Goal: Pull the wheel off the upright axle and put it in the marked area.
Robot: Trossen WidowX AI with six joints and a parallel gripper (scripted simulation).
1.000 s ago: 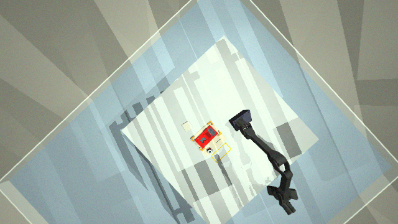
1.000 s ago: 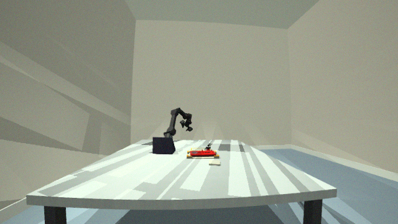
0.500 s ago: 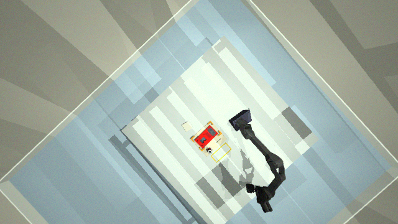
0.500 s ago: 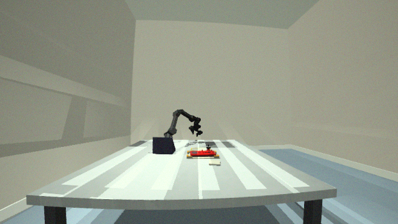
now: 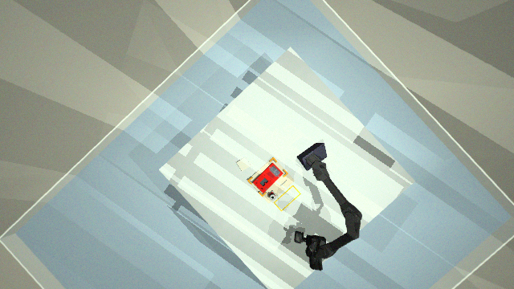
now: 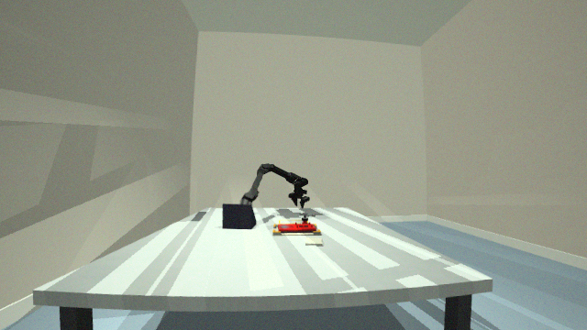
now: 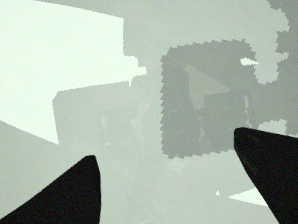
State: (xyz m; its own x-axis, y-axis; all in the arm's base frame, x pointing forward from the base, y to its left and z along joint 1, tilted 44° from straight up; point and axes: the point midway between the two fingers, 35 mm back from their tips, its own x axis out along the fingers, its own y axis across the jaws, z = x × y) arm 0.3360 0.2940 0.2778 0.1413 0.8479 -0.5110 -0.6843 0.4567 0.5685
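The dark wheel is 20 mm ahead of my gripper tip, 350 mm to the right of it and 10 mm below it. From my gripper tip the other things lie so: pale square tile: 40 mm ahead, 650 mm to the right, 50 mm below.
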